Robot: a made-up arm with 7 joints.
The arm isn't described. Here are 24 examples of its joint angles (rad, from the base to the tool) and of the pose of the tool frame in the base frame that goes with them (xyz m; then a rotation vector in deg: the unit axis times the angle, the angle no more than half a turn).
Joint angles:
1: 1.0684 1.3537 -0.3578 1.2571 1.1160 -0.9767 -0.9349
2: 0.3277 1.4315 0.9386 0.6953 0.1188 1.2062 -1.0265
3: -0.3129 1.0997 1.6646 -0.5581 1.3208 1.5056 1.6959
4: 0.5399 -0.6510 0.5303 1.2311 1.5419 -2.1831 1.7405
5: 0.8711 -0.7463 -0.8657 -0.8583 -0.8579 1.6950 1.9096
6: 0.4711 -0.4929 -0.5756 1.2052 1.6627 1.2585 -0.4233
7: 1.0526 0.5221 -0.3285 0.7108 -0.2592 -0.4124 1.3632
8: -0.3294 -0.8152 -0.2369 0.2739 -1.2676 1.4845 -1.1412
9: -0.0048 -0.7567 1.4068 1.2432 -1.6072 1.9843 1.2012
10: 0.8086 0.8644 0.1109 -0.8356 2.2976 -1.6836 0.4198
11: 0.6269 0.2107 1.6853 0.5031 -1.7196 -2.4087 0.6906
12: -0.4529 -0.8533 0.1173 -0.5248 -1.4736 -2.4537 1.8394
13: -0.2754 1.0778 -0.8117 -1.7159 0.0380 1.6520 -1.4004
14: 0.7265 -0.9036 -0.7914 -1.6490 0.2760 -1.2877 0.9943
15: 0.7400 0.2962 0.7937 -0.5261 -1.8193 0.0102 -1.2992
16: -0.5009 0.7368 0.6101 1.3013 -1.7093 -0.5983 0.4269
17: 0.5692 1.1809 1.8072 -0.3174 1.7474 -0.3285 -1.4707
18: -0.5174 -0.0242 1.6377 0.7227 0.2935 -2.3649 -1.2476
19: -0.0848 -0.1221 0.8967 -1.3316 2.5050 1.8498 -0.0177
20: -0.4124 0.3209 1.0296 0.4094 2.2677 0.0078 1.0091
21: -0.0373 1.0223 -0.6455 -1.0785 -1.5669 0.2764 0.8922
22: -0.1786 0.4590 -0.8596 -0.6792 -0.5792 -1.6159 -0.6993
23: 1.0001 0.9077 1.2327 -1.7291 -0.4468 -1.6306 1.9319
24: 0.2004 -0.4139 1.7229 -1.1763 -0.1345 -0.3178 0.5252
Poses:
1: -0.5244 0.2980 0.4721 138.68 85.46 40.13
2: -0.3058 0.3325 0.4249 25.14 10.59 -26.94
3: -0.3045 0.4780 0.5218 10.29 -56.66 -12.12
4: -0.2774 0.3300 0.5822 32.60 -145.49 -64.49
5: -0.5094 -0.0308 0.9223 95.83 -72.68 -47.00
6: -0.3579 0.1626 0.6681 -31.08 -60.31 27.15
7: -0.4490 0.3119 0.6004 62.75 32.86 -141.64
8: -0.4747 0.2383 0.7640 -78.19 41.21 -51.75
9: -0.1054 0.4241 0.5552 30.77 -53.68 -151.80
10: -0.3429 0.4122 0.6458 92.69 -37.54 -31.32
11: -0.3814 0.0692 0.3741 54.37 50.87 84.88
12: -0.1666 0.2752 0.6113 43.74 144.36 -67.12
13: -0.1559 0.7400 1.0139 -156.59 -77.79 27.92
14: -0.3985 0.0263 0.7334 14.33 77.90 -107.82
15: -0.1768 0.2151 0.6030 -156.55 -52.72 66.52
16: -0.0579 0.4793 0.6558 3.36 -50.15 11.58
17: -0.4868 0.0668 0.5698 -43.66 125.82 -25.90
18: -0.0902 0.5148 0.5727 -51.96 82.24 35.32
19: -0.2937 0.4500 0.4718 138.72 -48.32 77.13
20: -0.1702 0.3252 0.5434 -5.88 34.60 145.11
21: -0.1938 0.7459 0.8911 72.29 -56.23 -3.45
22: -0.3627 0.4991 0.9482 -25.96 19.93 54.98
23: -0.2859 -0.0254 0.5015 72.63 -66.99 90.92
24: -0.3207 0.4175 0.3586 167.96 -10.10 -10.32
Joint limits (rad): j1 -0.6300..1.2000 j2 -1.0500..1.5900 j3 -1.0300..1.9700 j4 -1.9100..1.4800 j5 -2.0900..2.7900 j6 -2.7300..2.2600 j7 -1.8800..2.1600
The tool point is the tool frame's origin. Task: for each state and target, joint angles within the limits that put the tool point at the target. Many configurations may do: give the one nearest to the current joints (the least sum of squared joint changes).
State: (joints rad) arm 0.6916 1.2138 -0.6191 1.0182 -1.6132 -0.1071 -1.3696
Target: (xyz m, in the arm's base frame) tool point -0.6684 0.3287 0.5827
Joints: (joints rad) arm 1.0473 0.6415 -0.6759 0.8328 -1.7377 -0.1185 -1.4207
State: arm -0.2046 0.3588 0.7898 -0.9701 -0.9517 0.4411 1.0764
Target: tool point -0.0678 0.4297 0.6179
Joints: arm -0.4533 0.2160 1.1436 -0.4875 -0.5791 0.2816 1.0723
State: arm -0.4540 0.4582 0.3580 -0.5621 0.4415 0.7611 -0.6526
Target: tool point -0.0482 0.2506 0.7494
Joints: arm -0.6300 0.3456 0.7144 -1.1681 -0.3389 1.2822 -0.6767
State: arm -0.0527 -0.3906 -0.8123 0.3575 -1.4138 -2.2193 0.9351
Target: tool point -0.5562 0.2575 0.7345
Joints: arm -0.0456 -0.5663 -0.9445 0.3953 -1.3981 -2.2410 0.9139
